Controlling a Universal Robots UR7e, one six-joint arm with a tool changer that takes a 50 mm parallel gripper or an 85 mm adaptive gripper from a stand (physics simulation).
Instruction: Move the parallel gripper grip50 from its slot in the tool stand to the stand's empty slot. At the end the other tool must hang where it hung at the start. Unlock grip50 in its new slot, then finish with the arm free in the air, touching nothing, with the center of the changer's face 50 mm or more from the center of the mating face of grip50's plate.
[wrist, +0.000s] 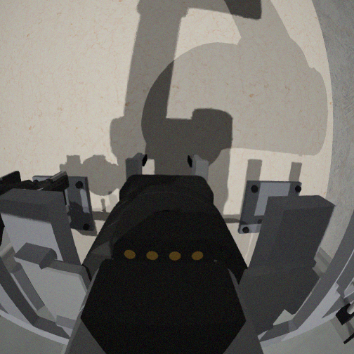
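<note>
The parallel gripper grip50 (167, 161) is at the middle of the wrist view, its black body seen from above. Its two grey fingers stand apart, open, with no object between the tips. Four gold contacts show in one row on its body. The black changer (162, 310) on my arm fills the bottom middle, very close above grip50's plate; their mating faces are hidden, so I cannot tell whether they touch or are locked. Grey holders of the tool stand (34, 217) (296, 227) stand on both sides. Part of a black tool (9, 192) shows at the left edge.
Bolted foot plates (80, 202) (248, 206) of the stand lie below, left and right. More grey stand arms curve along both lower sides, with a small black part (344, 313) at the right edge. Shadows of the arm fall on the beige table top (65, 75). Grey floor (345, 100) shows at right.
</note>
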